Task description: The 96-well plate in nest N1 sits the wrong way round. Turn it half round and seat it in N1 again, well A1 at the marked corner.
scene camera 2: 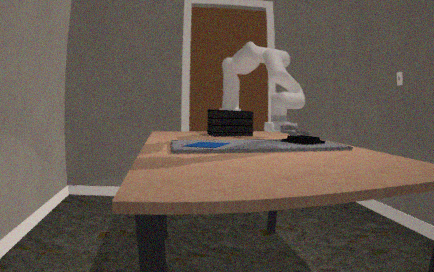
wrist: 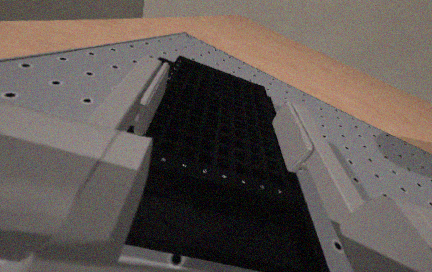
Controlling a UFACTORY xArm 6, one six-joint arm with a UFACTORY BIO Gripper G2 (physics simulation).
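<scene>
The dark 96-well plate (wrist: 212, 115) lies in the black nest (wrist: 220, 215) in the wrist view, its long side running away from the camera. A row of small white marks runs along its near edge; they are too blurred to read. Plate and nest show as one low black shape at the right in the scene view. My gripper (wrist: 223, 119) (scene camera 2: 291, 131) is shut and holds nothing. Its two pads stand at the left and right edges of the plate in the wrist view. Their exact height above it is hard to tell. The marked corner cannot be made out.
The grey perforated board (scene camera 2: 255, 146) (wrist: 42, 75) bears the nest. A blue flat patch (scene camera 2: 206, 145) lies on its left part in the scene view. The black base block (scene camera 2: 230, 123) under the arm stands behind the board. The wooden table (scene camera 2: 240, 175) (wrist: 300, 65) extends around the board.
</scene>
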